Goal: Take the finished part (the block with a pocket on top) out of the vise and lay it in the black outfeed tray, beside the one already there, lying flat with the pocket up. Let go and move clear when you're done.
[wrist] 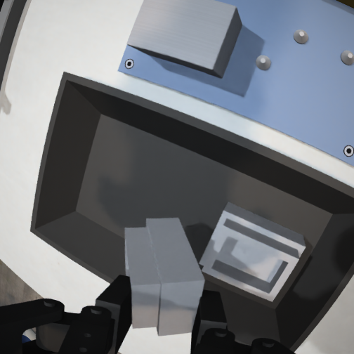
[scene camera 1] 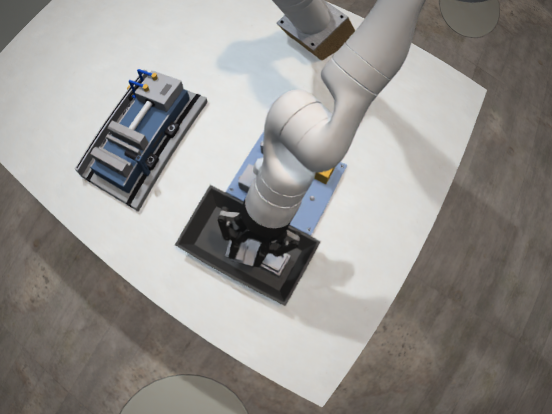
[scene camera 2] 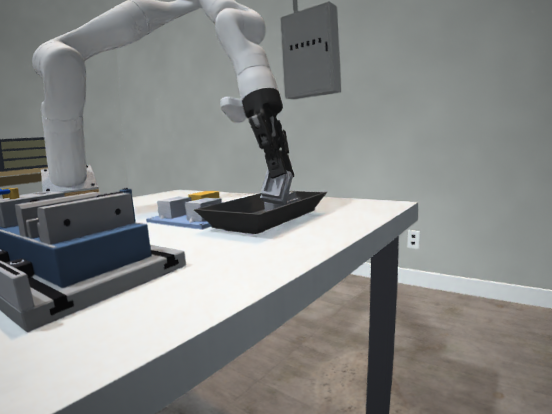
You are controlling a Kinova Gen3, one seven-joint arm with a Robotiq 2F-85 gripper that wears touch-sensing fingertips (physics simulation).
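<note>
My gripper (scene camera 1: 247,254) (scene camera 2: 280,176) (wrist: 165,306) is shut on the finished part (scene camera 1: 250,248) (scene camera 2: 276,187) (wrist: 175,265), a grey stepped block. It holds the part tilted, low over the black outfeed tray (scene camera 1: 197,220) (scene camera 2: 255,221) (wrist: 62,150); a recessed face shows on it in scene camera 2. The pocket is hidden in the wrist view, and contact with the tray floor cannot be told. The other part (scene camera 1: 276,262) (wrist: 255,255) lies flat in the tray, pocket up, close beside the held one. The vise (scene camera 1: 162,90) (scene camera 2: 85,217) stands away from the gripper.
A blue plate (scene camera 1: 320,200) (scene camera 2: 175,221) (wrist: 285,90) with pins lies along one long side of the tray. It bears grey blocks, one of them (scene camera 1: 246,177) (scene camera 2: 202,209) (wrist: 185,35) near the tray, and a yellow block (scene camera 1: 325,174) (scene camera 2: 204,195). The tray's sloped walls surround the held part.
</note>
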